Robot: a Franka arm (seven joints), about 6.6 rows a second.
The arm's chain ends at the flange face. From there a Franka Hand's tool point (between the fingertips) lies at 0.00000 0.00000 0.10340 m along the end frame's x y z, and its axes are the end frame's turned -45 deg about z.
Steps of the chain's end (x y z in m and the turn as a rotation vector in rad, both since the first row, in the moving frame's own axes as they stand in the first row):
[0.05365 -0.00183 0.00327 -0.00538 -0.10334 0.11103]
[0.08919 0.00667 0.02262 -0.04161 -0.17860 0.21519]
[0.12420 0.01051 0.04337 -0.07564 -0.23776 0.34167]
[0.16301 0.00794 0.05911 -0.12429 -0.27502 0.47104]
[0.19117 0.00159 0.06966 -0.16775 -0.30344 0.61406]
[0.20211 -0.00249 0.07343 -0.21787 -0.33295 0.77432]
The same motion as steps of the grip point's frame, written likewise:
[0.03171 0.02907 0.00272 0.06927 -0.07688 0.11103]
[0.04353 0.05618 0.02089 0.09687 -0.15571 0.21519]
[0.06015 0.07989 0.04020 0.11464 -0.22161 0.34167]
[0.08448 0.10373 0.05452 0.10658 -0.28235 0.47104]
[0.10531 0.11704 0.06370 0.09595 -0.33318 0.61406]
[0.11236 0.11913 0.06575 0.08137 -0.38949 0.77432]

